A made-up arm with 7 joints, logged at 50 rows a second.
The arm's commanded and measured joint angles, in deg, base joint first. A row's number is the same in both.
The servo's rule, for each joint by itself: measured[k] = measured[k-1] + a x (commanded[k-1-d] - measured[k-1]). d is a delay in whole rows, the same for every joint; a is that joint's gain. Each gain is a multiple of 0.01, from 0.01 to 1. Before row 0 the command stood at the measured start. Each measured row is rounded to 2 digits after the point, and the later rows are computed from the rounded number. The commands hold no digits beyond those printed.
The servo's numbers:
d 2
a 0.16 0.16 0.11 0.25 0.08 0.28 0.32
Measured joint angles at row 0:
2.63, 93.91, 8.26, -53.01, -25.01, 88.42, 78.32
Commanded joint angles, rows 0 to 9:
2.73, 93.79, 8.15, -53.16, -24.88, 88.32, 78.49
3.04, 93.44, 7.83, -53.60, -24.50, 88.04, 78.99
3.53, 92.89, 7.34, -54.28, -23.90, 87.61, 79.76
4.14, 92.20, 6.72, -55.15, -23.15, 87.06, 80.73
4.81, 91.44, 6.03, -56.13, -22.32, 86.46, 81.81
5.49, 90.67, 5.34, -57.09, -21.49, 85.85, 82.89
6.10, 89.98, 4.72, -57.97, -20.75, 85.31, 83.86
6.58, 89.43, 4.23, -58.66, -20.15, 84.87, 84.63
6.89, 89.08, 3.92, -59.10, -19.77, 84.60, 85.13
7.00, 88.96, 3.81, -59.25, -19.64, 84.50, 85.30
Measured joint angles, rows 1 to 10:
2.63, 93.91, 8.26, -53.01, -25.01, 88.42, 78.32
2.63, 93.91, 8.26, -53.01, -25.01, 88.42, 78.32
2.65, 93.89, 8.25, -53.05, -25.00, 88.39, 78.37
2.71, 93.82, 8.20, -53.19, -24.96, 88.29, 78.57
2.84, 93.67, 8.11, -53.46, -24.88, 88.10, 78.95
3.05, 93.43, 7.96, -53.88, -24.74, 87.81, 79.52
3.33, 93.11, 7.75, -54.44, -24.55, 87.43, 80.25
3.68, 92.72, 7.48, -55.10, -24.31, 86.99, 81.09
4.07, 92.28, 7.18, -55.82, -24.03, 86.52, 81.98
4.47, 91.82, 6.86, -56.53, -23.72, 86.06, 82.83

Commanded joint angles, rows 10 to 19:
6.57, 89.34, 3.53, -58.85, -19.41, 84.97, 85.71
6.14, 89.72, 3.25, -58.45, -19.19, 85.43, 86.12
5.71, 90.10, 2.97, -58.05, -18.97, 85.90, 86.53
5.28, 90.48, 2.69, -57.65, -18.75, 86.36, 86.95
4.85, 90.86, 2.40, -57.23, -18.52, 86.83, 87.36
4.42, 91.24, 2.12, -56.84, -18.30, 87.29, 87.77
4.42, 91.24, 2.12, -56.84, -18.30, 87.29, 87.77
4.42, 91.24, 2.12, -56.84, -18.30, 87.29, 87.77
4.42, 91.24, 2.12, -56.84, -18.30, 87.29, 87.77
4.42, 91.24, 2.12, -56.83, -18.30, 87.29, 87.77
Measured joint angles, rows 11 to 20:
4.86, 91.38, 6.54, -57.17, -23.40, 85.65, 83.57
5.20, 90.99, 6.24, -57.69, -23.10, 85.33, 84.12
5.42, 90.73, 5.94, -57.98, -22.80, 85.23, 84.63
5.54, 90.57, 5.64, -58.10, -22.51, 85.29, 85.11
5.57, 90.49, 5.35, -58.09, -22.23, 85.46, 85.56
5.52, 90.49, 5.06, -57.98, -21.95, 85.71, 86.00
5.41, 90.55, 4.77, -57.79, -21.68, 86.02, 86.44
5.25, 90.66, 4.48, -57.55, -21.41, 86.38, 86.87
5.12, 90.75, 4.22, -57.37, -21.16, 86.63, 87.16
5.01, 90.83, 3.99, -57.24, -20.93, 86.81, 87.36

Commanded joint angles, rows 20 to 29:
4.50, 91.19, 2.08, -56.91, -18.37, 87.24, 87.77
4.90, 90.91, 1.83, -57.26, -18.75, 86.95, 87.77
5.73, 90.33, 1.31, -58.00, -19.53, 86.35, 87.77
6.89, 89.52, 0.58, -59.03, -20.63, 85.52, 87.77
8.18, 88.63, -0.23, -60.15, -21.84, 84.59, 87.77
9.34, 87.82, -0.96, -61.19, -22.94, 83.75, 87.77
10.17, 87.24, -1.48, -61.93, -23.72, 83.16, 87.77
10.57, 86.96, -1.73, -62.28, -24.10, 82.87, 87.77
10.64, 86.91, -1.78, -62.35, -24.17, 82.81, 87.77
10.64, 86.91, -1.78, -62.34, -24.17, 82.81, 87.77
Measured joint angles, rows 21 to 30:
4.92, 90.90, 3.78, -57.14, -20.72, 86.94, 87.49
4.84, 90.95, 3.60, -57.06, -20.53, 87.04, 87.58
4.79, 90.99, 3.43, -57.02, -20.36, 87.10, 87.64
4.81, 90.98, 3.25, -57.08, -20.23, 87.06, 87.68
4.96, 90.88, 3.04, -57.31, -20.17, 86.86, 87.71
5.27, 90.66, 2.77, -57.74, -20.21, 86.48, 87.73
5.74, 90.34, 2.44, -58.34, -20.34, 85.95, 87.74
6.32, 89.94, 2.07, -59.05, -20.55, 85.33, 87.75
6.94, 89.51, 1.68, -59.77, -20.80, 84.72, 87.76
7.52, 89.10, 1.30, -60.40, -21.06, 84.20, 87.76

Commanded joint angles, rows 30 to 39:
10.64, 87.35, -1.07, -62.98, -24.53, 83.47, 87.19
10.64, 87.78, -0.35, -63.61, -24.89, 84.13, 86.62
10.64, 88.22, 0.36, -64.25, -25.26, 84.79, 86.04
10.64, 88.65, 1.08, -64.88, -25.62, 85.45, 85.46
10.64, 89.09, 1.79, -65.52, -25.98, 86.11, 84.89
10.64, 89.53, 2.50, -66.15, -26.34, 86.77, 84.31
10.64, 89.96, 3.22, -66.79, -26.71, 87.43, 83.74
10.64, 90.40, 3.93, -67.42, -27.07, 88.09, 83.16
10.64, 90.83, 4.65, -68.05, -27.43, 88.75, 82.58
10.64, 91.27, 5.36, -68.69, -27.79, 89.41, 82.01
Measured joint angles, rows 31 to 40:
8.02, 88.75, 0.96, -60.89, -21.31, 83.81, 87.76
8.44, 88.46, 0.66, -61.25, -21.54, 83.53, 87.76
8.79, 88.28, 0.47, -61.68, -21.78, 83.51, 87.58
9.09, 88.20, 0.38, -62.16, -22.03, 83.68, 87.27
9.34, 88.20, 0.38, -62.68, -22.29, 83.99, 86.88
9.55, 88.27, 0.46, -63.23, -22.56, 84.40, 86.43
9.72, 88.40, 0.61, -63.80, -22.83, 84.88, 85.94
9.87, 88.58, 0.82, -64.39, -23.11, 85.41, 85.42
9.99, 88.80, 1.08, -64.99, -23.40, 85.98, 84.88
10.09, 89.06, 1.39, -65.60, -23.69, 86.57, 84.33

